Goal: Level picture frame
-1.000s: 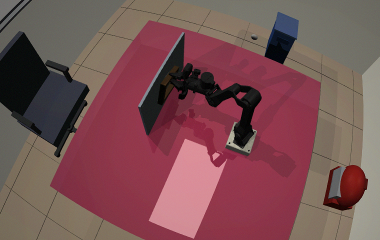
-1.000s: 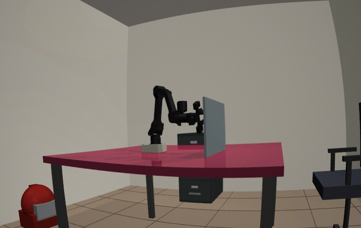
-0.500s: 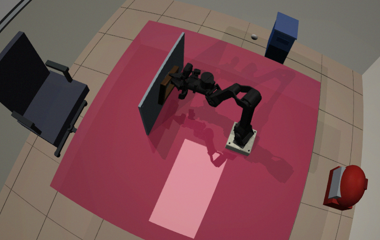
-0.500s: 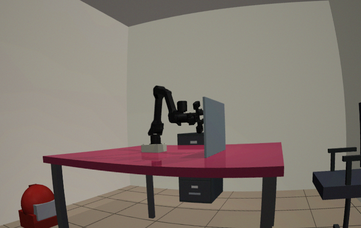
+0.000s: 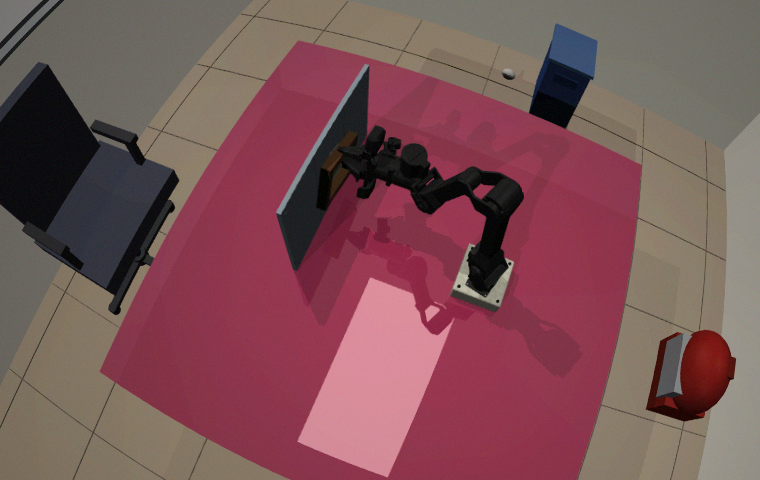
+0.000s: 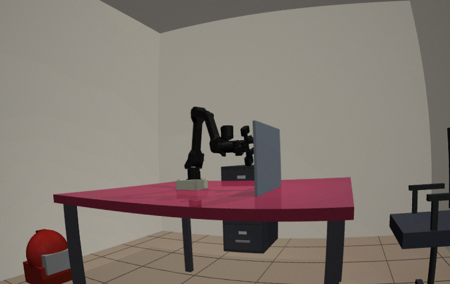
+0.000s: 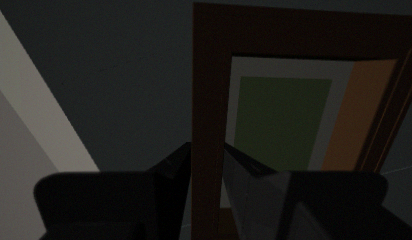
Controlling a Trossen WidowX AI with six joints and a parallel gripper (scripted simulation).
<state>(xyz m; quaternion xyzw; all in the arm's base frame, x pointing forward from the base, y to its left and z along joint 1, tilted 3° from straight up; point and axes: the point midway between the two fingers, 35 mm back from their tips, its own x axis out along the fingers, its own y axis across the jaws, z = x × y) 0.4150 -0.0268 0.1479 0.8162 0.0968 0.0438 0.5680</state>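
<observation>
My gripper tip is now 2 cm to the right of the brown wooden picture frame and 5 cm above it. Also, from my gripper tip: wall panel 1 cm ahead, 1 cm to the left, 6 cm below.
</observation>
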